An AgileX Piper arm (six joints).
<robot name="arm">
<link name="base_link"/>
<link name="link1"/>
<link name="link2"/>
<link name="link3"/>
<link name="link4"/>
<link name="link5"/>
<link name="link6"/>
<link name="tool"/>
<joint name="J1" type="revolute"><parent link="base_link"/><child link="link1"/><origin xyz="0 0 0.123"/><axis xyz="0 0 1"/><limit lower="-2.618" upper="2.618"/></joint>
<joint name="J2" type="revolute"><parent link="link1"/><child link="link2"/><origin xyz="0 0 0" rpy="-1.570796 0 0"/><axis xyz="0 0 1"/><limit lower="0" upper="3.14"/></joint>
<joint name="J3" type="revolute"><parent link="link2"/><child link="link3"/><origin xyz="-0.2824 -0.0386 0"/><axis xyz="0 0 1"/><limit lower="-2.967" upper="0"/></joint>
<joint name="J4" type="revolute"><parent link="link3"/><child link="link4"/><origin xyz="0.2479 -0.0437 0" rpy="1.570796 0 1.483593"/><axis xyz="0 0 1"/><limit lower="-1.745" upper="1.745"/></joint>
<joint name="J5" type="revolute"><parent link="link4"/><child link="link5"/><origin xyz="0 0 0" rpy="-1.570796 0 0"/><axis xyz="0 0 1"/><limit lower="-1.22" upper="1.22"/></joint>
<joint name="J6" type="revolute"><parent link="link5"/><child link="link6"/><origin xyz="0 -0.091 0" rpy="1.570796 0 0"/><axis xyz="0 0 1"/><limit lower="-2.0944" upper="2.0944"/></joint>
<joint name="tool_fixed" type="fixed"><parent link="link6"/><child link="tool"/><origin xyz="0 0 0"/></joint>
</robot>
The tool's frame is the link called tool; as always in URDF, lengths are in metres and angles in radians.
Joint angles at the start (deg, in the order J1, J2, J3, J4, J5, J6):
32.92, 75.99, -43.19, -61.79, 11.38, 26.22
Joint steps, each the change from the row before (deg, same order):
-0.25, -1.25, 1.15, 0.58, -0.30, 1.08
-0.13, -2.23, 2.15, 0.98, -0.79, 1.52
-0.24, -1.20, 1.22, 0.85, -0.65, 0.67
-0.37, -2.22, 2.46, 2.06, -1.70, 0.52
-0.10, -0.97, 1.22, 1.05, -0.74, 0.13
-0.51, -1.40, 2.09, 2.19, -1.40, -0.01
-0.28, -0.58, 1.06, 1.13, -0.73, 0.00
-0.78, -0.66, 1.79, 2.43, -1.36, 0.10
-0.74, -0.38, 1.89, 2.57, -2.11, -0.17
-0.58, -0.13, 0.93, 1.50, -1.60, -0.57
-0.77, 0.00, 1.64, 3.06, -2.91, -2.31
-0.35, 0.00, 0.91, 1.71, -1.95, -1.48
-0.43, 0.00, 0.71, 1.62, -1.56, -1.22
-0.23, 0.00, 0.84, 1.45, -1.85, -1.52
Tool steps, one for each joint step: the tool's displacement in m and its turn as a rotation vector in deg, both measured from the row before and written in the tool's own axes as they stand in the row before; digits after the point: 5 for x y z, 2 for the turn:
0.00363, 0.00071, -0.00462, -0.02, -0.16, 1.80
0.00589, 0.00298, -0.00817, -0.40, -0.61, 2.57
0.00372, 0.00139, -0.00418, -0.29, -0.36, 1.63
0.00720, 0.00394, -0.00747, -0.97, -0.94, 2.72
0.00385, 0.00232, -0.00314, -0.53, -0.31, 1.20
0.00763, 0.00321, -0.00415, -0.83, -0.26, 2.37
0.00416, 0.00161, -0.00157, -0.44, -0.03, 1.24
0.00797, 0.00199, -0.00139, -0.65, 0.23, 2.87
0.00794, 0.00276, -0.00039, -1.07, -0.12, 2.75
0.00348, 0.00082, -0.00005, -0.59, -0.47, 1.24
0.00604, 0.00219, 0.00049, -1.16, -0.85, 1.19
0.00271, 0.00148, 0.00012, -0.73, -0.85, 0.45
0.00214, 0.00046, -0.00001, -0.35, -0.71, 0.66
0.00224, 0.00144, -0.00008, -0.60, -0.92, 0.10

